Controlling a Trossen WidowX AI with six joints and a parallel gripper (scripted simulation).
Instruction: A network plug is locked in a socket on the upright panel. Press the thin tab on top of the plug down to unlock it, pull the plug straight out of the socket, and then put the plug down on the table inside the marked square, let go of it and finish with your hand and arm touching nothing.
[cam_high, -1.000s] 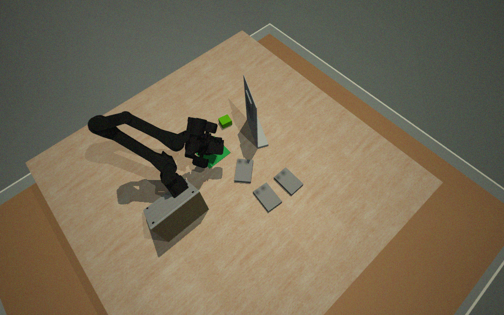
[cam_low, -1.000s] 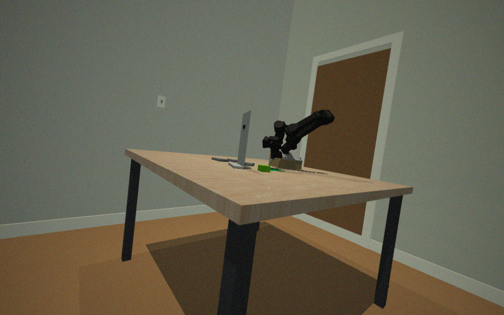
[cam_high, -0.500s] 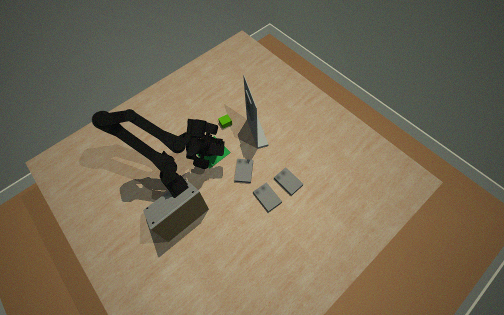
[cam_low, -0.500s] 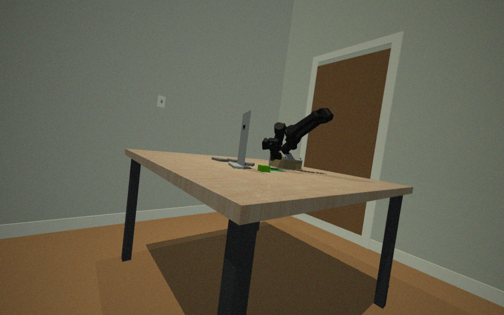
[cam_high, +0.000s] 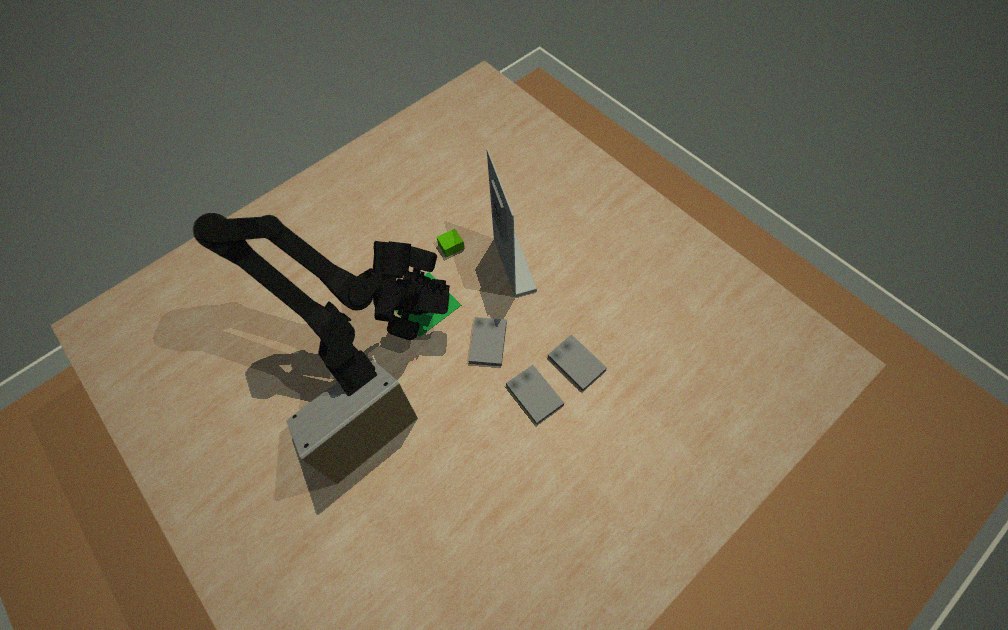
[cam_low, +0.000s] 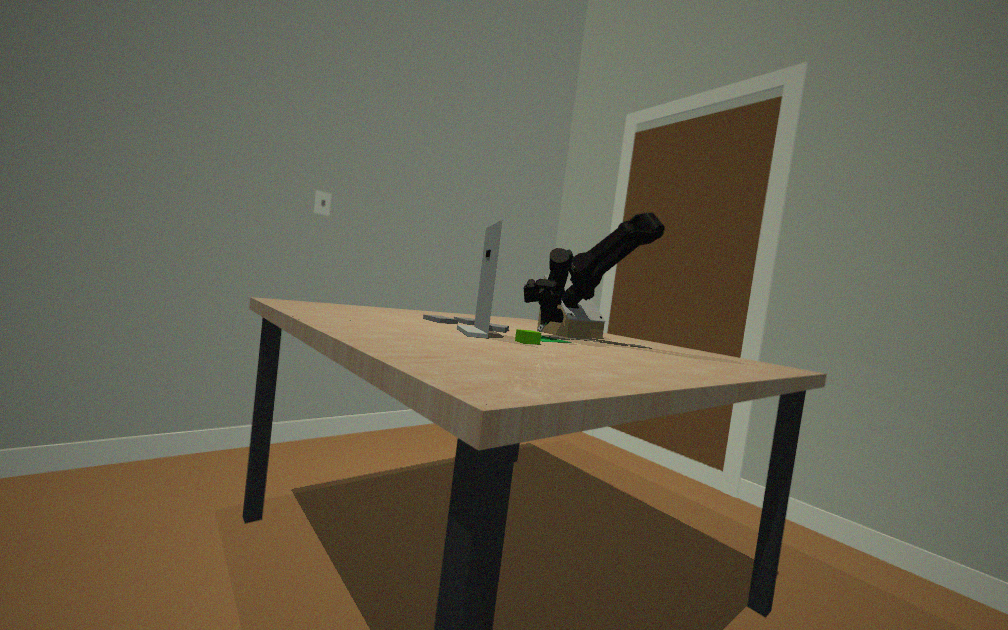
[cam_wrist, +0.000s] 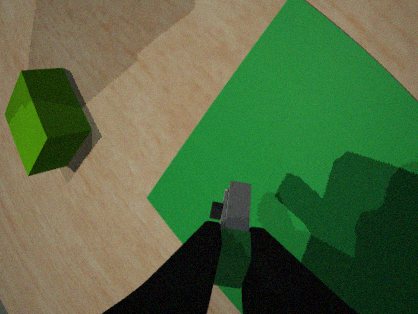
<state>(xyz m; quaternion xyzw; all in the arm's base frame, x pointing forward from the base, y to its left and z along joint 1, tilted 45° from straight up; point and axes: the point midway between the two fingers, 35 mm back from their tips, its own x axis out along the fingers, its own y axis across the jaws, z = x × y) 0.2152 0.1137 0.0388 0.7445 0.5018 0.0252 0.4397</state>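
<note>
The green marked square is 40 mm below my gripper tip and 10 mm behind it. Round my gripper tip: network plug: right at my gripper tip; upright grey panel: 190 mm ahead, 90 mm above, 60 mm to the right.
</note>
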